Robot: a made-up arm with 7 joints.
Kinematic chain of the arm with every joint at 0, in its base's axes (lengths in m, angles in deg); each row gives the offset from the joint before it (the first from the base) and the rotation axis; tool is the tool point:
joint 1: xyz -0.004 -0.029 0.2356 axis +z
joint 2: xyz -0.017 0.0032 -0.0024 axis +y
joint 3: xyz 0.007 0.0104 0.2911 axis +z
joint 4: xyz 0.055 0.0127 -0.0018 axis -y
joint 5: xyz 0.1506 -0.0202 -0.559 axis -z
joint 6: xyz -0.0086 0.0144 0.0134 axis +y
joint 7: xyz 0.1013 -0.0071 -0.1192 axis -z
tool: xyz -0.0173 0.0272 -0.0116
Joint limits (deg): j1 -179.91..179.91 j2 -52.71..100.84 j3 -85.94..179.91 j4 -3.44..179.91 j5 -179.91..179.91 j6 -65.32..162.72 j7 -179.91..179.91
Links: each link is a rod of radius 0.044 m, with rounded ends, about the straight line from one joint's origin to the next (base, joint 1, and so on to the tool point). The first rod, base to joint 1, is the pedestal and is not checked.
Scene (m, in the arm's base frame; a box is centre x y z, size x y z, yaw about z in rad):
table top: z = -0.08
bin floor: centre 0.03 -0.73 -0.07 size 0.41 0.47 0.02 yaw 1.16
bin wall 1: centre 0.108 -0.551 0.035 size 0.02 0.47 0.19 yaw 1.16
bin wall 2: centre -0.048 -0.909 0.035 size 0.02 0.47 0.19 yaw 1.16
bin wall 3: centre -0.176 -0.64 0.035 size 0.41 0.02 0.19 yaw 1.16
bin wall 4: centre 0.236 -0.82 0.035 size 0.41 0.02 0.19 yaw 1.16
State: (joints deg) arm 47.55 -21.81 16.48 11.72 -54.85 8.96 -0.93
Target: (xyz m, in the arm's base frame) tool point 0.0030 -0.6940 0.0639
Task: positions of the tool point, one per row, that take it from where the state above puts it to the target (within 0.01 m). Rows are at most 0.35 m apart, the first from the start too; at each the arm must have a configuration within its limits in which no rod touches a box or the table.
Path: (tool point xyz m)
1: 0.3461 0.3201 0.0812
2: 0.5020 0.1486 0.1350
3: 0.5641 -0.1003 0.1845
4: 0.4963 -0.3697 0.2293
5: 0.2971 -0.5891 0.2698
6: 0.0030 -0.6940 0.3081
7: 0.0146 -0.7033 0.2219
8: 0.0146 -0.7025 0.1396
9: 0.0031 -0.6940 0.0639

